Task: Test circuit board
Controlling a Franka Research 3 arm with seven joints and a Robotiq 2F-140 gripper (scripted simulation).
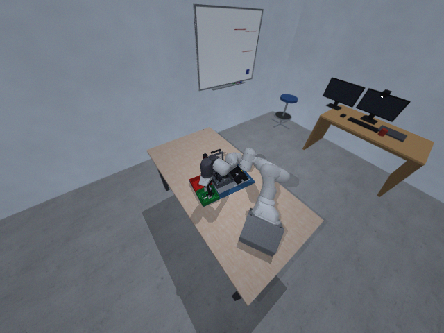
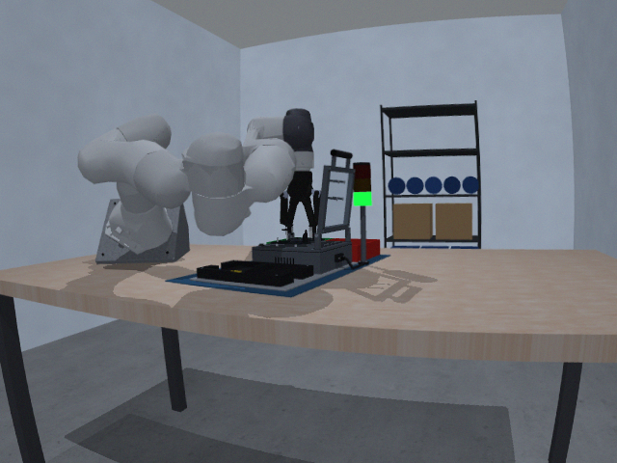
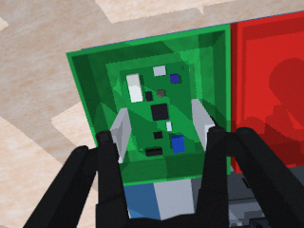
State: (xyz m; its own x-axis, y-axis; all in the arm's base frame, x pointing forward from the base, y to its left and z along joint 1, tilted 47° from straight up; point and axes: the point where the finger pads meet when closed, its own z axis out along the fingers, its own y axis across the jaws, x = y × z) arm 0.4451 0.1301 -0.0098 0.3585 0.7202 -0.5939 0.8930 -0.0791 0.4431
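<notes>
Right now my hand is 40 mm above the green bin. The rest, counted from my hand: red bin 140 mm ahead, 50 mm to the right, 40 mm below; green circuit board 20 mm below; black latch hook 140 mm to the right, 40 mm above, 10 mm behind.
</notes>
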